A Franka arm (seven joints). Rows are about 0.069 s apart.
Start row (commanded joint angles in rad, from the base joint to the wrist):
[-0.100, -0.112, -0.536, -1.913, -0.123, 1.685, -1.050]
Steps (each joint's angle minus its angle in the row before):
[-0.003, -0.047, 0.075, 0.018, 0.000, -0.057, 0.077]
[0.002, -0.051, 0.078, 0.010, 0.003, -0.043, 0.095]
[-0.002, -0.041, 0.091, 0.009, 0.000, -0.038, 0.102]
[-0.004, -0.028, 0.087, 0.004, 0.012, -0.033, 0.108]
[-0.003, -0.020, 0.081, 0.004, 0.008, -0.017, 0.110]
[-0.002, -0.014, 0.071, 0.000, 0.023, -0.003, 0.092]
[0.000, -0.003, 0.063, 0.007, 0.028, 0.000, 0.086]
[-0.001, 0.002, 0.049, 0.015, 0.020, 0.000, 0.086]
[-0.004, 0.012, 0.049, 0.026, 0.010, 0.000, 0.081]
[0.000, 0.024, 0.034, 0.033, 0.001, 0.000, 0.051]
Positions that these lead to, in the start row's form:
[-0.103, -0.159, -0.461, -1.895, -0.123, 1.628, -0.973]
[-0.101, -0.210, -0.383, -1.885, -0.120, 1.585, -0.878]
[-0.103, -0.251, -0.292, -1.876, -0.120, 1.547, -0.776]
[-0.107, -0.279, -0.205, -1.872, -0.108, 1.514, -0.668]
[-0.110, -0.299, -0.124, -1.868, -0.100, 1.497, -0.558]
[-0.112, -0.313, -0.053, -1.868, -0.077, 1.494, -0.466]
[-0.112, -0.316, 0.010, -1.861, -0.049, 1.494, -0.380]
[-0.113, -0.314, 0.059, -1.846, -0.029, 1.494, -0.294]
[-0.117, -0.302, 0.108, -1.820, -0.019, 1.494, -0.213]
[-0.117, -0.278, 0.142, -1.787, -0.018, 1.494, -0.162]

